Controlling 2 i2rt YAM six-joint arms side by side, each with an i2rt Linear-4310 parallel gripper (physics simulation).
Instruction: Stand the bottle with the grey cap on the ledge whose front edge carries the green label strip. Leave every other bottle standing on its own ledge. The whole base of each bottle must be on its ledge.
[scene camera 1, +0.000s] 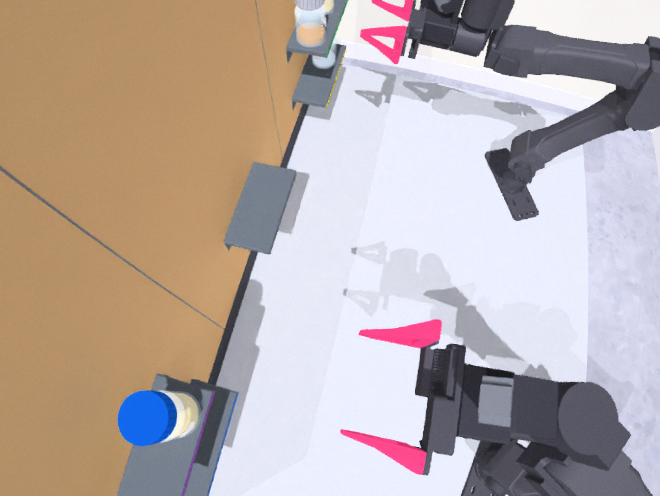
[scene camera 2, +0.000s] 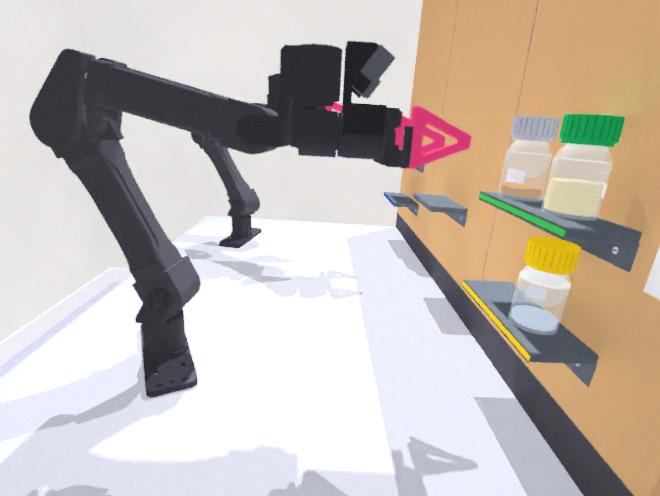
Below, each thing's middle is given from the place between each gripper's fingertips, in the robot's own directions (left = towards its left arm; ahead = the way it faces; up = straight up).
Right now the grey-capped bottle (scene camera 2: 527, 162) is 10 cm ahead of my right hand and 1 cm below it. From my right hand the other things lie so: bare ledge (scene camera 1: 255, 223) (11 cm ahead, 34 cm to the left, 14 cm below); yellow-strip ledge (scene camera 2: 562, 347) (10 cm ahead, 6 cm to the right, 21 cm below); yellow-capped bottle (scene camera 2: 543, 286) (10 cm ahead, 10 cm to the right, 15 cm below).
Now: left hand 190 mm short of the blue-capped bottle (scene camera 1: 145, 417), 90 mm to the right of it and 60 mm above it. Also, from my left hand: grey-capped bottle: 590 mm to the right, 190 mm ahead, 60 mm below; bare ledge: 250 mm to the right, 190 mm below, 190 mm ahead; yellow-strip ledge: 650 mm to the right, 260 mm below, 180 mm ahead.
